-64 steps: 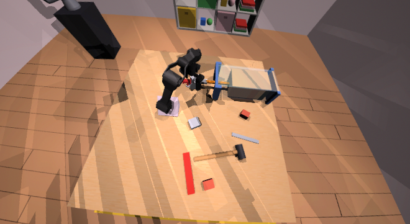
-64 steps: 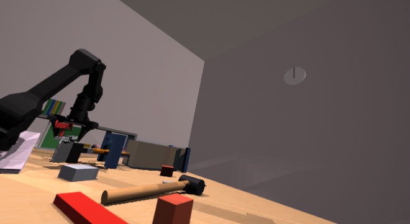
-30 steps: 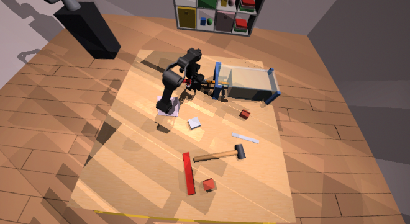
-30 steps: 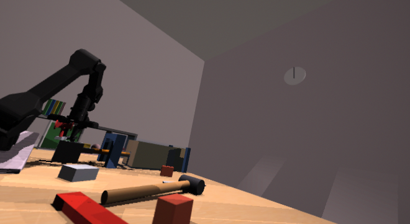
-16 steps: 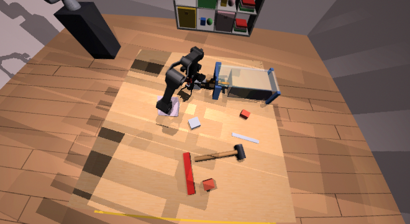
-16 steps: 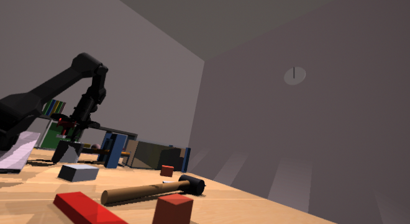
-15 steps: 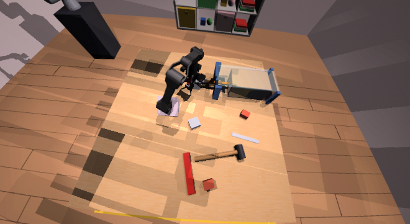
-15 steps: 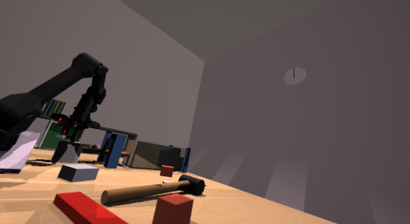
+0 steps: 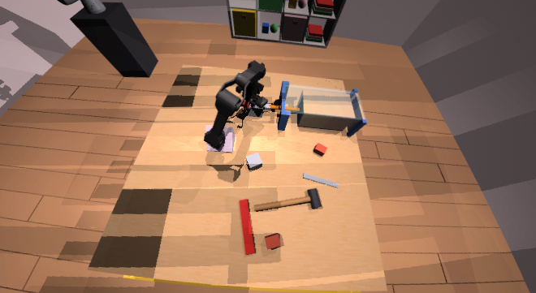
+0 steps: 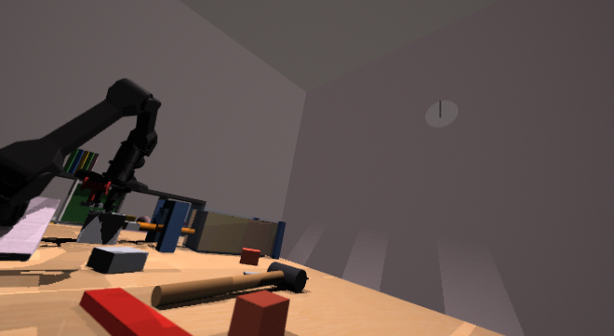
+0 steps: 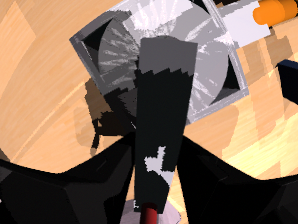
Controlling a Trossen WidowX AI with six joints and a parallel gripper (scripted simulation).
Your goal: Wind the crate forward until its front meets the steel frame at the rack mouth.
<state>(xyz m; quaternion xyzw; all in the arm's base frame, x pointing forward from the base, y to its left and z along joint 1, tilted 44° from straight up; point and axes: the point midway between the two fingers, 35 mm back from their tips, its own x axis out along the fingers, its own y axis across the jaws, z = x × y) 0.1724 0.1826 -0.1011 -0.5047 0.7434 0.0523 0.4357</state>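
Right now my gripper tip is 30 mm past the red grip, 40 mm to the left of it and 50 mm below it. The rest, counted from my gripper tip: blue steel frame 190 mm ahead, 30 mm to the left, 10 mm above; winch 10 mm ahead, 30 mm to the left, 70 mm below; winch handle 10 mm behind, 10 mm to the right, 20 mm above.
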